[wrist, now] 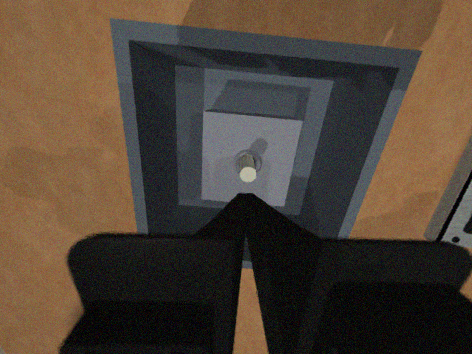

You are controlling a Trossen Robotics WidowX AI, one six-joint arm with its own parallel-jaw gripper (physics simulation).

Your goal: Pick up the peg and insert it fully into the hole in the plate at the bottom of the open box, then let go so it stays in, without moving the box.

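Places are measured from the arm's base along level axes (x ahead, y left, z up), in metres.
Pixels of known places: gripper, fingertip midpoint: [244,200].
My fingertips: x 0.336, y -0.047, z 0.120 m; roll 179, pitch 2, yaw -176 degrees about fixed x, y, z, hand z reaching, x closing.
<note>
Behind a point stands the place of what it marks.
The pale cream peg [247,173] @(x 0.332, y -0.043, z 0.066 m) stands in the hole of the light grey plate [220,175] @(x 0.357, y -0.026, z 0.036 m), close to upright, with its upper part sticking out above the plate. The ring of the hole shows around its base; how deep it sits cannot be told. The plate lies at the bottom of the open blue-grey box [127,150] @(x 0.425, y -0.055, z 0.076 m). My gripper [244,200] @(x 0.336, y -0.047, z 0.120 m) is shut and empty. In the view its fingertips are just below the peg's top end, apart from it, and the fingers hide the near part of the box.
The box stands on an orange-brown table top [60,150] @(x 0.569, y -0.014, z -0.022 m), its walls surrounding the plate on the sides that show. A grey and black object [457,225] @(x 0.043, y 0.024, z 0.002 m) with a dark round spot is partly in view at the right edge.
</note>
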